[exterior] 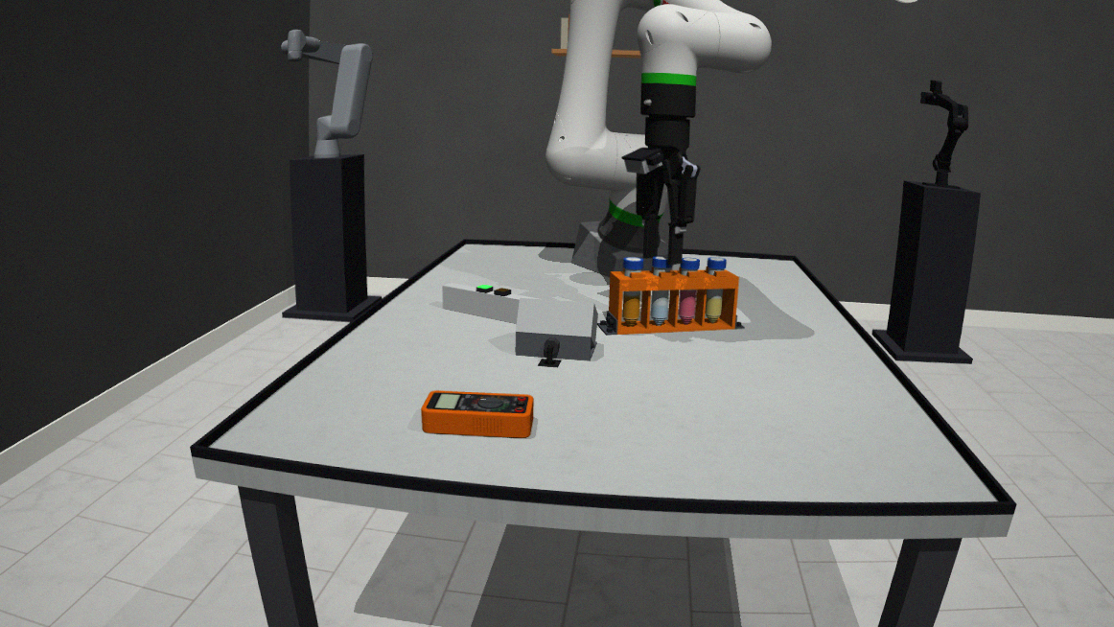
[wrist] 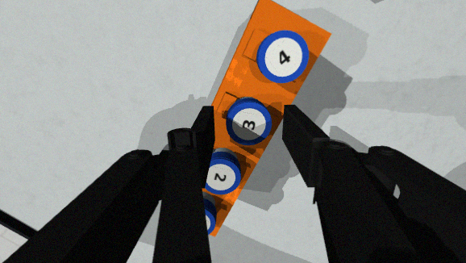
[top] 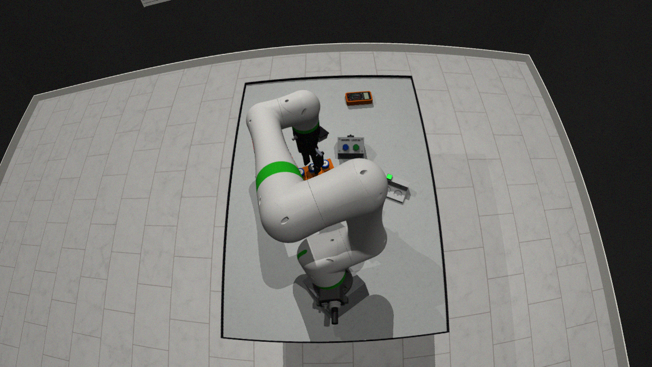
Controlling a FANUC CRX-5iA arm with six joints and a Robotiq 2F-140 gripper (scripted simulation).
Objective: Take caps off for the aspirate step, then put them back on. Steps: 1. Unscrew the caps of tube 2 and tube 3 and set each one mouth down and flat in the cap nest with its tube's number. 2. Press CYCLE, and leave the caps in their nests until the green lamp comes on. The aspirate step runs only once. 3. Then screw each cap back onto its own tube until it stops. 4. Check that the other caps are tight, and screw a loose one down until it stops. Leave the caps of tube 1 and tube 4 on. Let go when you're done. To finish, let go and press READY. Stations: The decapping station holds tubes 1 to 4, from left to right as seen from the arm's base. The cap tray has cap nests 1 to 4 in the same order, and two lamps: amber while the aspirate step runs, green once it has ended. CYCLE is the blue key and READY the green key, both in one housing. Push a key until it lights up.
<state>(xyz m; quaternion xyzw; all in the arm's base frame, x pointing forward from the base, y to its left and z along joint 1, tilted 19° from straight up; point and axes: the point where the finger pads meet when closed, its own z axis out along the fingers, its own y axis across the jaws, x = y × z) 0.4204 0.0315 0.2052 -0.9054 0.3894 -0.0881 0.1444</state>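
The cap 3 is 3 cm below my hand. From my hand the other things lie so: cap 1 (3 cm behind, 10 cm to the left, 4 cm below); then cap 4 (2 cm ahead, 5 cm to the right, 4 cm below); then cap 2 (2 cm behind, 5 cm to the left, 4 cm below).
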